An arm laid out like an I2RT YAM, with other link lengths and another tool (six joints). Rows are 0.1 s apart.
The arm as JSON. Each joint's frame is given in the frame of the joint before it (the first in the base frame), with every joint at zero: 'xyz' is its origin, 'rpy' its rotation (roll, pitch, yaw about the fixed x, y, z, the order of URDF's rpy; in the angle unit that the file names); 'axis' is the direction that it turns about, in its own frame. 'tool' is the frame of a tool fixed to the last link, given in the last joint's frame.
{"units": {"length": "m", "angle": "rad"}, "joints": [
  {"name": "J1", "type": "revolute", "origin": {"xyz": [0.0, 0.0, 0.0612], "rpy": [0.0, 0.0, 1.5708]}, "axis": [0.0, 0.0, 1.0]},
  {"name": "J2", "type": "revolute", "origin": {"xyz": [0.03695, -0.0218, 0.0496], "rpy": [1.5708, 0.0, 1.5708]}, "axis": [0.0, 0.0, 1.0]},
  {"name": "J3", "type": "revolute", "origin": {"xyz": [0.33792, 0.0, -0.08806], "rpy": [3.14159, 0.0, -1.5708]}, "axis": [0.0, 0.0, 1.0]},
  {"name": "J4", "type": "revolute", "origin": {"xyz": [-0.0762, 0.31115, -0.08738], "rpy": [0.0, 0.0, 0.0]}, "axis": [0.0, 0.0, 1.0]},
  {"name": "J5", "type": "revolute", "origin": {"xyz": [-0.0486, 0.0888, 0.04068], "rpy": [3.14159, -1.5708, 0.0]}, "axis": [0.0, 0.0, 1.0]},
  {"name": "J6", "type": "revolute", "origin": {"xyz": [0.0, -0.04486, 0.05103], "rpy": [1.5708, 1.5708, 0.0]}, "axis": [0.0, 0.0, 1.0]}
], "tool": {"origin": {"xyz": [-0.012, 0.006, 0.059], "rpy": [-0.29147, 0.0, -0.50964]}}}
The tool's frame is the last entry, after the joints.
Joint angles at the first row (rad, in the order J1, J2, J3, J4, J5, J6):
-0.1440 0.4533 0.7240 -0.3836 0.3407 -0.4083
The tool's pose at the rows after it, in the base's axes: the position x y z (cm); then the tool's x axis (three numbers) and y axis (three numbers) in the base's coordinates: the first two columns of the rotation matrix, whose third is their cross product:
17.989, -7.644, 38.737, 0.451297, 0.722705, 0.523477, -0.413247, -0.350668, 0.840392
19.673, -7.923, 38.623, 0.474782, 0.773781, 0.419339, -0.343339, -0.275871, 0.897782
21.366, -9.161, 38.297, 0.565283, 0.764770, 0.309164, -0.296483, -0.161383, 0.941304
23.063, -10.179, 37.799, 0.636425, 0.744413, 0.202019, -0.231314, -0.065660, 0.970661
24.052, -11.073, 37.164, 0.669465, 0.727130, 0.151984, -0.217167, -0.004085, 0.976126
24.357, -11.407, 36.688, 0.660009, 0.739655, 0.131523, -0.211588, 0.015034, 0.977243
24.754, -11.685, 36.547, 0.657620, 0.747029, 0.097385, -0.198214, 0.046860, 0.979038
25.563, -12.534, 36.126, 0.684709, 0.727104, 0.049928, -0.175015, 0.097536, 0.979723
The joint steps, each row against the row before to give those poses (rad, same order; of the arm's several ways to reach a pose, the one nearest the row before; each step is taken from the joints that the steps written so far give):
-0.0008 0.0403 0.0084 0.0309 0.0044 -0.0597
0.0016 0.0602 0.0054 0.0312 -0.0011 -0.1099
-0.0022 0.0776 -0.0019 0.0608 0.0962 -0.0987
-0.0005 0.0782 0.0005 0.0553 0.0821 -0.0888
-0.0178 0.0383 -0.0290 0.0902 0.0322 -0.0593
-0.0200 0.0042 -0.0227 0.0419 -0.0302 -0.0328
-0.0107 0.0123 -0.0108 0.0372 -0.0111 -0.0431
-0.0171 0.0407 -0.0140 0.0698 0.0231 -0.0532

